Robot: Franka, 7 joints.
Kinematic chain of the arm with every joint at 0, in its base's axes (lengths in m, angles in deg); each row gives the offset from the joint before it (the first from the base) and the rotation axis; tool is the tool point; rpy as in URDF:
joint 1: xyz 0 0 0.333 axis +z
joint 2: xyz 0 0 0 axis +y
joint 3: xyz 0 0 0.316 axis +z
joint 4: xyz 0.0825 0 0 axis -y
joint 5: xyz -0.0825 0 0.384 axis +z
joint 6: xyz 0 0 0 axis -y
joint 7: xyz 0.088 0 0 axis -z
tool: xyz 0 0 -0.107 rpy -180 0 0
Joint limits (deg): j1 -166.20..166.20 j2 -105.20..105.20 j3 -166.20..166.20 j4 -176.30..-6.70 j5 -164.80..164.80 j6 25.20..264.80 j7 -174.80..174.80
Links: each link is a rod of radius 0.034 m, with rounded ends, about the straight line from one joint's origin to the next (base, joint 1, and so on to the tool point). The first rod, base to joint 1, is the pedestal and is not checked.
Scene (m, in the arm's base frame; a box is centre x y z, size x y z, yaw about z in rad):
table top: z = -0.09
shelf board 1: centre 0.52 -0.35 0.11 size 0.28 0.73 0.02 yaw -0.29
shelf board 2: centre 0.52 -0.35 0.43 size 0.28 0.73 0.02 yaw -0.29
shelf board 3: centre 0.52 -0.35 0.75 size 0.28 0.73 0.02 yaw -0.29
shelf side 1: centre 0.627 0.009 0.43 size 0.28 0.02 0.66 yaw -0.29
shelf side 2: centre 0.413 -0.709 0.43 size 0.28 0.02 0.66 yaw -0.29
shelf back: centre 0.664 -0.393 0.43 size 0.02 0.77 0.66 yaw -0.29
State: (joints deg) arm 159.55 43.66 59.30 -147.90 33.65 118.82 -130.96
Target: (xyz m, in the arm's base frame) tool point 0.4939 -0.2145 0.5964
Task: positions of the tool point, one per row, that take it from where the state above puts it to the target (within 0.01 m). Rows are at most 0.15 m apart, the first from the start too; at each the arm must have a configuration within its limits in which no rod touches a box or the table.
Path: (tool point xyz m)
1: -0.1656 -0.3769 0.2174
2: -0.1215 -0.4355 0.2998
3: -0.0464 -0.4742 0.3818
4: 0.0539 -0.4860 0.4558
5: 0.1698 -0.4662 0.5161
6: 0.2901 -0.4129 0.5594
7: 0.4020 -0.3274 0.5853
8: 0.4939 -0.2145 0.5964

